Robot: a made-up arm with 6 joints.
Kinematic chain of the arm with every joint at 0, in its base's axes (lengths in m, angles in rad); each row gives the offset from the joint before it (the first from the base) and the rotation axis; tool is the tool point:
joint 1: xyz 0 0 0.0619 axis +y
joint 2: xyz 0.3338 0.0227 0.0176 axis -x
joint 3: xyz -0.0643 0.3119 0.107 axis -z
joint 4: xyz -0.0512 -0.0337 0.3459 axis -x
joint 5: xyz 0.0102 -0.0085 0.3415 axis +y
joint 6: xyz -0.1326 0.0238 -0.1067 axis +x
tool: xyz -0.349 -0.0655 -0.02
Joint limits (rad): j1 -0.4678..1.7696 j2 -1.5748..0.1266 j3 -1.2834..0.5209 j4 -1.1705..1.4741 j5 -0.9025..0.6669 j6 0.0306..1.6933
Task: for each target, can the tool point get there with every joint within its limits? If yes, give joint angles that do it. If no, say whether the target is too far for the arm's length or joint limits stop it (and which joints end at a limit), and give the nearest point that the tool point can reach.
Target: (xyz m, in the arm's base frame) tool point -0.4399 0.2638 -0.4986
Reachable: no: joint limits stop it (at a limit: joint 1, joint 2, joint 3, joint 5) | nearest point 0.2557 0.1531 -0.2957 | short by 0.733 m
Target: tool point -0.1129 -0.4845 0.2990
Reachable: yes | joints -0.1226 -1.0836 -0.6813 -0.4566 -0.1518 1.5643
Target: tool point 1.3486 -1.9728 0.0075
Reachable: no: too far | nearest point 0.7479 -0.9216 0.0317 | short by 1.211 m
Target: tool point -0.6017 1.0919 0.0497
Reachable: no: joint limits stop it (at a limit: joint 1, joint 2, joint 4, joint 5, joint 6) | nearest point -0.4009 0.8546 0.2786 | short by 0.386 m
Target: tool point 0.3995 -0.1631 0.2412
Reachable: yes | joints 1.2857 -0.9895 0.0424 0.2497 -0.6537 0.5938
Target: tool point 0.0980 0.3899 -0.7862
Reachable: no: joint limits stop it (at a limit: joint 1, joint 2, joint 3, joint 5) | nearest point 0.3289 0.1425 -0.3896 | short by 0.521 m
